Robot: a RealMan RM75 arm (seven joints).
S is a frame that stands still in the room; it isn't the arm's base.
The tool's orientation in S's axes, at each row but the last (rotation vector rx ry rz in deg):
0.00, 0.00, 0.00
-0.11, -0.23, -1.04
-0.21, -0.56, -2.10
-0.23, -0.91, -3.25
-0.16, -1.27, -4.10
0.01, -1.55, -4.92
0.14, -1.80, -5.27
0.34, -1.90, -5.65
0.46, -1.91, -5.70
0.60, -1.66, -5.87
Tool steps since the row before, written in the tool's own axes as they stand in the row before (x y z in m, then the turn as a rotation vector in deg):
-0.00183, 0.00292, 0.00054, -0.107, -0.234, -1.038
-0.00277, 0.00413, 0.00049, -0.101, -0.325, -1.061
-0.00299, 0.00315, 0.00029, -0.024, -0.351, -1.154
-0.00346, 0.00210, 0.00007, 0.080, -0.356, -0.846
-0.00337, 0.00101, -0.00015, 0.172, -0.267, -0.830
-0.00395, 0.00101, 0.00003, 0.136, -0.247, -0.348
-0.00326, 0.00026, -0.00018, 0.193, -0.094, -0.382
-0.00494, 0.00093, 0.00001, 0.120, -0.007, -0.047
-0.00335, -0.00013, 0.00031, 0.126, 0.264, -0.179
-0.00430, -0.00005, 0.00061, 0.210, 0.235, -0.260
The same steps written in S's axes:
-0.00183, 0.00292, 0.00054, -0.107, -0.234, -1.038
-0.00270, 0.00418, 0.00047, -0.103, -0.325, -1.061
-0.00288, 0.00326, 0.00025, -0.026, -0.354, -1.153
-0.00334, 0.00229, 0.00001, 0.073, -0.364, -0.843
-0.00329, 0.00125, -0.00023, 0.171, -0.282, -0.825
-0.00385, 0.00135, -0.00008, 0.124, -0.258, -0.345
-0.00322, 0.00056, -0.00028, 0.195, -0.111, -0.376
-0.00482, 0.00141, -0.00015, 0.120, -0.019, -0.043
-0.00335, 0.00020, 0.00020, 0.158, 0.251, -0.172
-0.00430, 0.00039, 0.00049, 0.240, 0.215, -0.251

